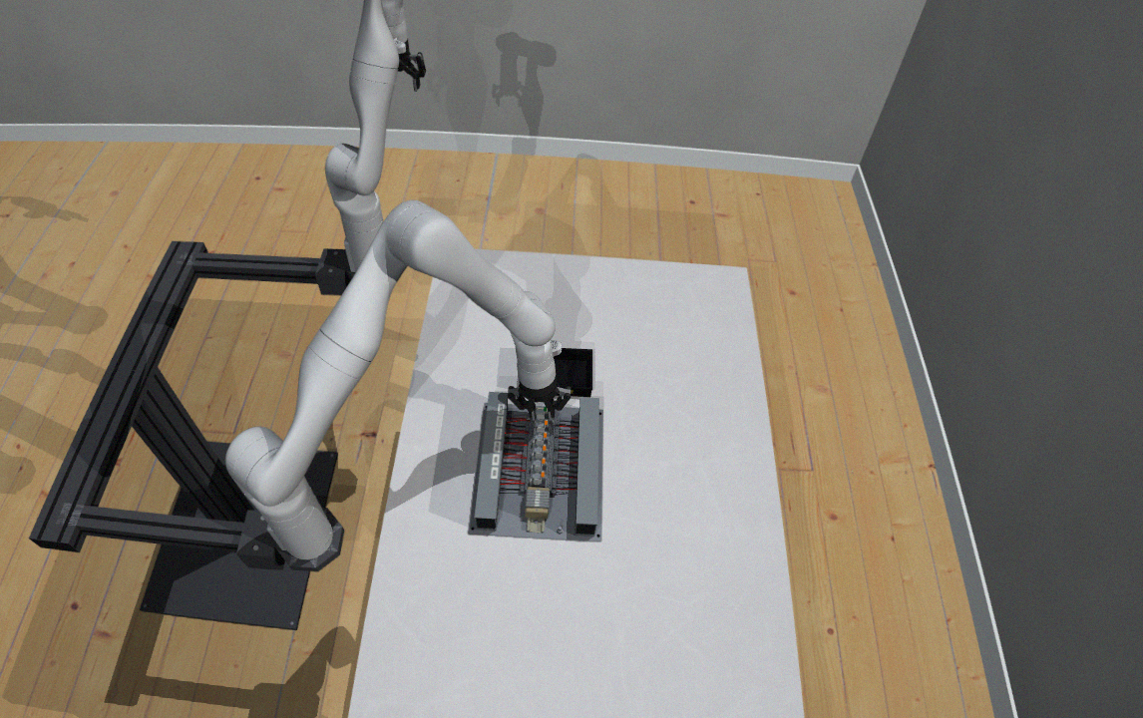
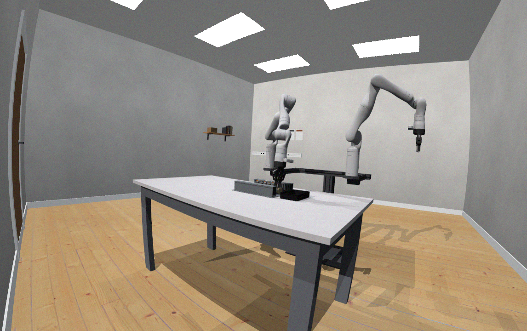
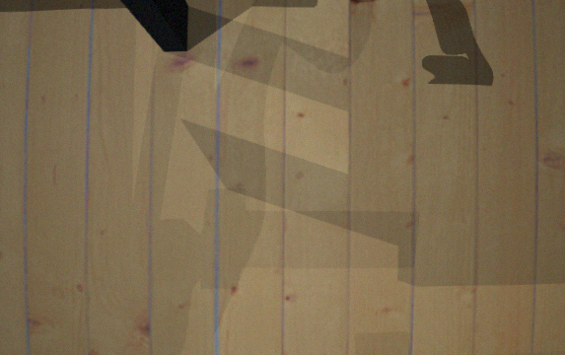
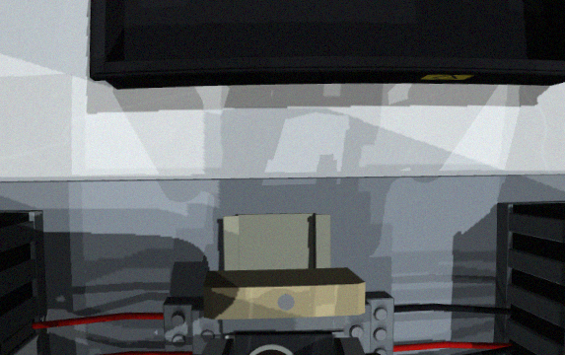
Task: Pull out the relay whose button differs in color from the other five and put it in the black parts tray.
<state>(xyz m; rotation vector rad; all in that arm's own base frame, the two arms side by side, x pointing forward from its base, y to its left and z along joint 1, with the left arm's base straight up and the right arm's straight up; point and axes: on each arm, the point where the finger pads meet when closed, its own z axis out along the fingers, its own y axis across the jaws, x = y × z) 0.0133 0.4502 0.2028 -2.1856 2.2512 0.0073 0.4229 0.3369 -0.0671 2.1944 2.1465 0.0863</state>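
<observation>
Right now my right hand is 10 mm above the green-button relay. From my right hand the other things lie so: relay panel: 110 mm to the right, 30 mm below; black parts tray: 30 mm ahead, 140 mm to the left, 40 mm below.
</observation>
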